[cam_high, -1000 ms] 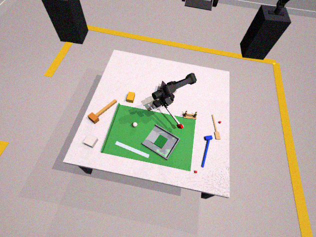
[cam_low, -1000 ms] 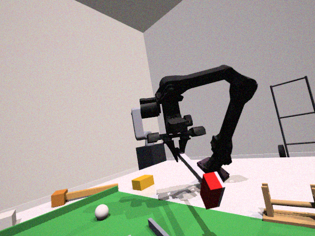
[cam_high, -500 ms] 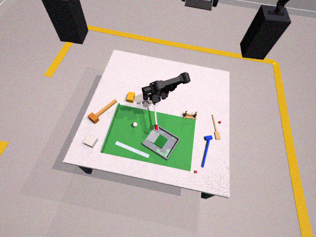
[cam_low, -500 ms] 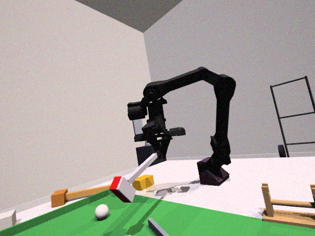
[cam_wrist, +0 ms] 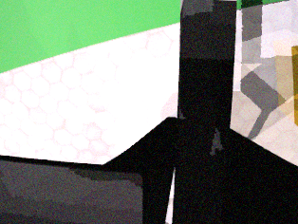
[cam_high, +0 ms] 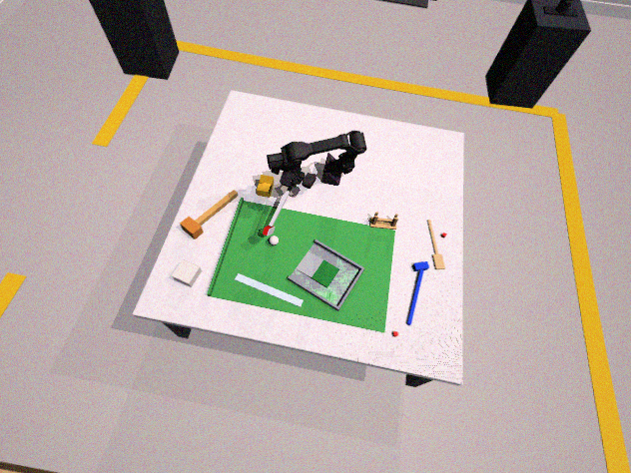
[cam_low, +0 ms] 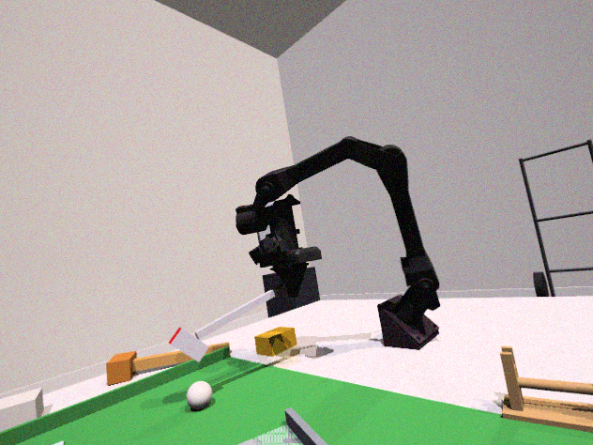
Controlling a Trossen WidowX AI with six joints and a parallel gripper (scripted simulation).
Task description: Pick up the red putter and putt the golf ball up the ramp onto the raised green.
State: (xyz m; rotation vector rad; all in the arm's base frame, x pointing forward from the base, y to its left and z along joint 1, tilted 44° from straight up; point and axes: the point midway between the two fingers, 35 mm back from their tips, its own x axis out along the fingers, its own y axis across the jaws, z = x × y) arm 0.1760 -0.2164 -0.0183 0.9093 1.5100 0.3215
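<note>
My gripper tip is 11 cm short of the red putter and 4 cm to the left of it. From my gripper tip the other things lie so: yellow block (14 cm to the right, 12 cm below, 7 cm behind); then white golf ball (22 cm ahead, 12 cm below, 6 cm to the right); then green mat (29 cm ahead, 14 cm below, 10 cm to the left).
</note>
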